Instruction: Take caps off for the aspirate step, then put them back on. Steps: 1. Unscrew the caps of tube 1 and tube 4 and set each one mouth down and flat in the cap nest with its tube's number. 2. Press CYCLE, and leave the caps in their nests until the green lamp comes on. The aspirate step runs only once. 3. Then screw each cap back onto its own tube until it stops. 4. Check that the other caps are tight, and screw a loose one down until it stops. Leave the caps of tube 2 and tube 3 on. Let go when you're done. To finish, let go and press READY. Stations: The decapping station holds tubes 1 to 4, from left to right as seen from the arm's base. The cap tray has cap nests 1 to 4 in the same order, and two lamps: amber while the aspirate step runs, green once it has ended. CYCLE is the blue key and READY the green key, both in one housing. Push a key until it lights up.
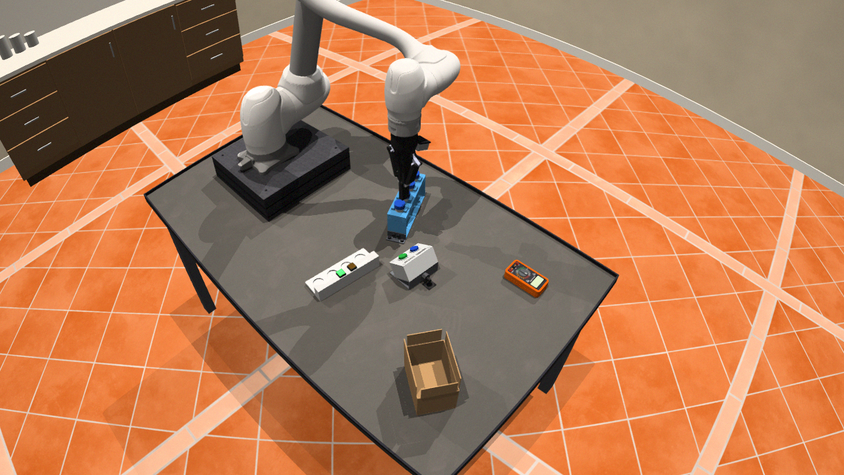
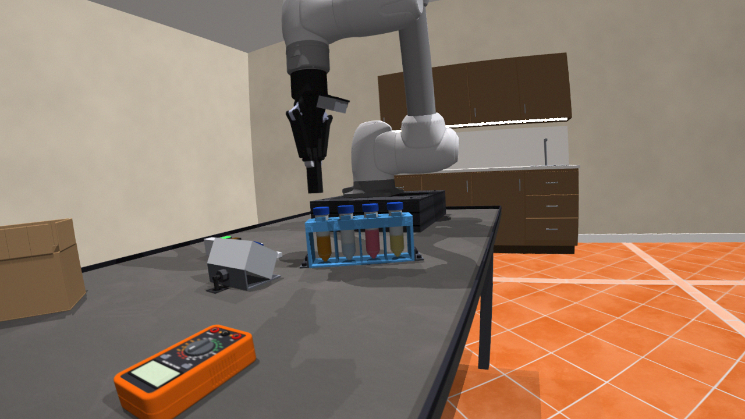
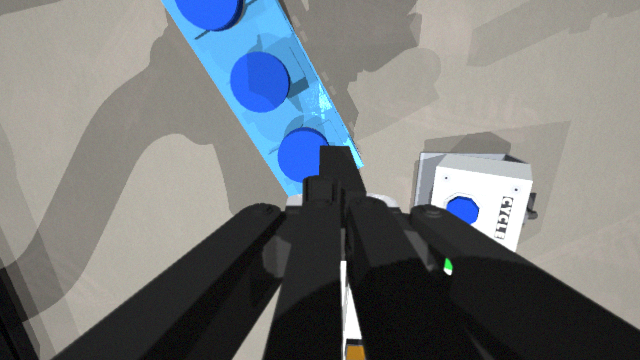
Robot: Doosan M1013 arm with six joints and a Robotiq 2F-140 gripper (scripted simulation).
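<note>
Right now my hand is 10 cm short of the green key, 12 cm to the left of it and 12 cm above it. The rest, counted from my hand: grey key housing: 12 cm ahead, 10 cm to the right, 13 cm below; blue key: 11 cm ahead, 8 cm to the right, 12 cm below.
</note>
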